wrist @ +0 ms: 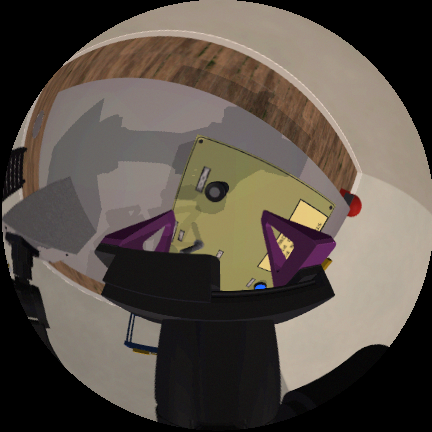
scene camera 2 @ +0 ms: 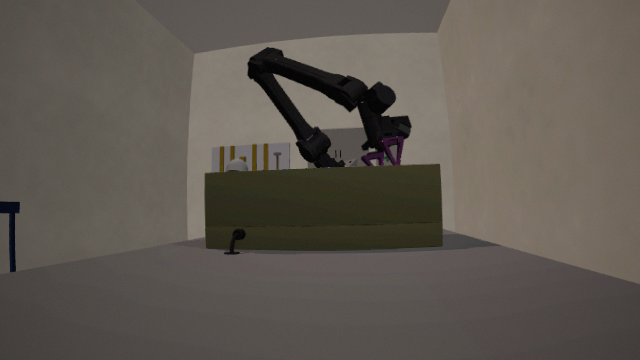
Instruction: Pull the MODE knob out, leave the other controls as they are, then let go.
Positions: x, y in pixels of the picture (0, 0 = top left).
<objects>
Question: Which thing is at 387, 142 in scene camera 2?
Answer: The gripper.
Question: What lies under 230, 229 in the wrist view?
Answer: An olive control panel.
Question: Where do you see an olive control panel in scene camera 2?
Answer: At 394, 206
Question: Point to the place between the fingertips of the gripper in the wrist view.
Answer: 217, 214
</objects>
